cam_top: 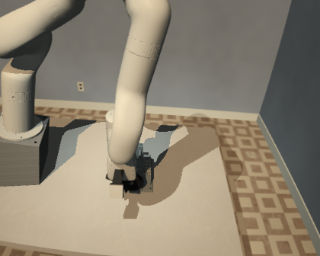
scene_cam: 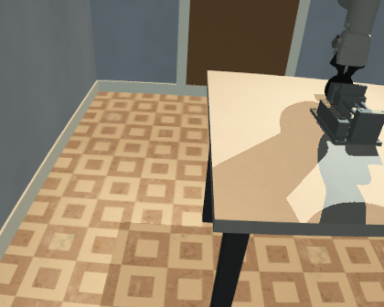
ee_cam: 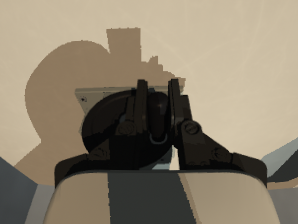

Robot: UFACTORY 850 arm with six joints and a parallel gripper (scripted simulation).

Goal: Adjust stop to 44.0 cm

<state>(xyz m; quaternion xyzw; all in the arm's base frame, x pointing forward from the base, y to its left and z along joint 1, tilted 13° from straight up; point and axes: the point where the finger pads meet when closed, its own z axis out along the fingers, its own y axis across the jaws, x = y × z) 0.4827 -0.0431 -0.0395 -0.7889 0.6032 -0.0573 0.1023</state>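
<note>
The black handwheel lies 3 cm to the left of my hand and 1 cm below it. The rest, counted from my hand: handwheel handle: 1 cm to the left.
</note>
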